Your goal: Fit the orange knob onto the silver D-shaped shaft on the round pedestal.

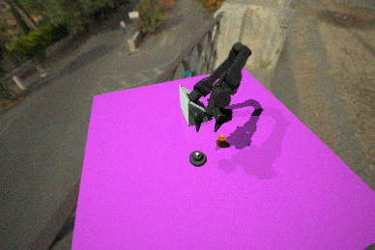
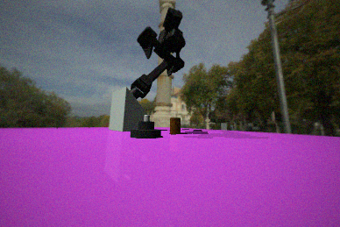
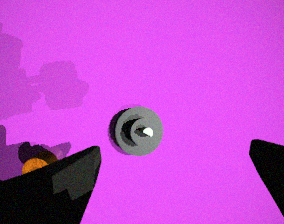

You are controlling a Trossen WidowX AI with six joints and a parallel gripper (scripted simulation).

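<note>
The orange knob is 50 mm behind my gripper tip, 120 mm to the left of it and 170 mm below it. Also, from my gripper tip: pedestal 40 mm to the right, 190 mm below.
</note>
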